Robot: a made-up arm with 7 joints. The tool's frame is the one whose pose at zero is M. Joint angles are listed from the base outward.
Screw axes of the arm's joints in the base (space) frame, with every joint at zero. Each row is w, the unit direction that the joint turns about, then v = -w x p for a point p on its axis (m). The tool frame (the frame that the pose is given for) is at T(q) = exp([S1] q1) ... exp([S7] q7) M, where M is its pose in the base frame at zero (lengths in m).
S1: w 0 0 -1 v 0.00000 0.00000 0.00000
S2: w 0 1 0 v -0.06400 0.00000 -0.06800
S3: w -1 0 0 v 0.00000 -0.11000 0.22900
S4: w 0 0 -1 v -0.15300 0.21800 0.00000
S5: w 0 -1 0 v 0.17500 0.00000 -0.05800
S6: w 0 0 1 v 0.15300 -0.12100 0.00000
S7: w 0 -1 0 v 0.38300 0.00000 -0.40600
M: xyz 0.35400 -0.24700 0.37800 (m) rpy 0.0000 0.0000 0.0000 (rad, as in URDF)
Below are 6 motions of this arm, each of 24 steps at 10 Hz.
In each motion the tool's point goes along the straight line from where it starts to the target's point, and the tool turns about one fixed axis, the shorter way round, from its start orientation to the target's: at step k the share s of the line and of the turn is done. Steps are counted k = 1, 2, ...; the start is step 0. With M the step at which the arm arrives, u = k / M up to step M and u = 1 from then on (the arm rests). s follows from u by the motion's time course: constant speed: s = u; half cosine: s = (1 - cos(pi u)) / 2; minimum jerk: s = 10 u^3 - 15 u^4 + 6 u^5.
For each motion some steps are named. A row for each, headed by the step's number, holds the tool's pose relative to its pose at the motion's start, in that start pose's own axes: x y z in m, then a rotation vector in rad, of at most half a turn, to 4 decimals.
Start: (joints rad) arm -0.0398 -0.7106 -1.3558 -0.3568 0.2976 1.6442 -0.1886
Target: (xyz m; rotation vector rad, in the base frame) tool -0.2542 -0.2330 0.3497 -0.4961 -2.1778 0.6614
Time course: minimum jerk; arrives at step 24
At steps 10, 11, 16, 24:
10: 0.0209 0.0998 0.0750 -0.3011 0.1180 -0.0248
11: 0.0255 0.1215 0.0913 -0.3668 0.1438 -0.0302
16: 0.0477 0.2274 0.1709 -0.6864 0.2691 -0.0566
24: 0.0604 0.2878 0.2162 -0.8688 0.3405 -0.0716

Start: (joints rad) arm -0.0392 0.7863 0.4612 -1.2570 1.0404 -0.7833 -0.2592
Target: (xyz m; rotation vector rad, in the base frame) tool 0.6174 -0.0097 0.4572 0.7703 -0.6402 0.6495
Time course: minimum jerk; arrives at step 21
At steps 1, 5, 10, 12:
1: -0.0001 0.0005 0.0003 -0.0001 -0.0011 0.0006
5: -0.0123 0.0430 0.0243 -0.0101 -0.0968 0.0558
10: -0.0613 0.2144 0.1212 -0.0504 -0.4827 0.2779
12: -0.0851 0.2976 0.1682 -0.0699 -0.6700 0.3858

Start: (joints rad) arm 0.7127 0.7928 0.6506 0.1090 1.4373 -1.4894 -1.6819
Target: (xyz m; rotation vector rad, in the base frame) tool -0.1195 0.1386 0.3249 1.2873 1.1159 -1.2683
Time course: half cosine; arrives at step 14
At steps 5, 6, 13, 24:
5: -0.0220 0.0374 -0.0391 0.0217 0.1273 -0.1241
6: -0.0302 0.0514 -0.0537 0.0299 0.1748 -0.1704
13: -0.0766 0.1306 -0.1363 0.0759 0.4440 -0.4329
24: -0.0776 0.1322 -0.1380 0.0768 0.4496 -0.4384

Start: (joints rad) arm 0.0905 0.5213 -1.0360 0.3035 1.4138 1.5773 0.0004
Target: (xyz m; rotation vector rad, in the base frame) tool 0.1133 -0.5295 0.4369 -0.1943 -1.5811 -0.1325
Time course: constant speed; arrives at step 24
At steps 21, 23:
21: -0.2522 -0.2504 0.0243 -0.2935 -0.7265 -0.4388
23: -0.2763 -0.2742 0.0266 -0.3214 -0.7957 -0.4806

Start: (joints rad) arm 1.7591 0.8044 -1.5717 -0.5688 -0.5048 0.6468 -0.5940
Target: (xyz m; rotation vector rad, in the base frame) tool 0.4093 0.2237 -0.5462 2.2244 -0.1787 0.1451
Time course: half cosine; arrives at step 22
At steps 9, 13, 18, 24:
9: -0.0822 0.0302 -0.2610 0.3485 0.1792 -0.1439
13: -0.1468 0.0539 -0.4657 0.6219 0.3197 -0.2568
18: -0.2108 0.0775 -0.6690 0.8933 0.4593 -0.3689
24: -0.2290 0.0842 -0.7267 0.9704 0.4989 -0.4007

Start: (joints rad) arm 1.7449 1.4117 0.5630 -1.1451 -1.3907 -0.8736 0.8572
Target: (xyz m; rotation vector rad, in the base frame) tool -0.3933 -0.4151 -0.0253 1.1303 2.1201 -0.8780
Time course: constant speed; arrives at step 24
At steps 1, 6, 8, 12, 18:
1: -0.0264 0.0061 -0.0088 0.0486 0.0354 -0.0184
6: -0.1585 0.0366 -0.0528 0.2918 0.2126 -0.1106
8: -0.2113 0.0488 -0.0705 0.3890 0.2835 -0.1474
12: -0.3170 0.0732 -0.1057 0.5835 0.4253 -0.2212
18: -0.4754 0.1098 -0.1585 0.8753 0.6379 -0.3317

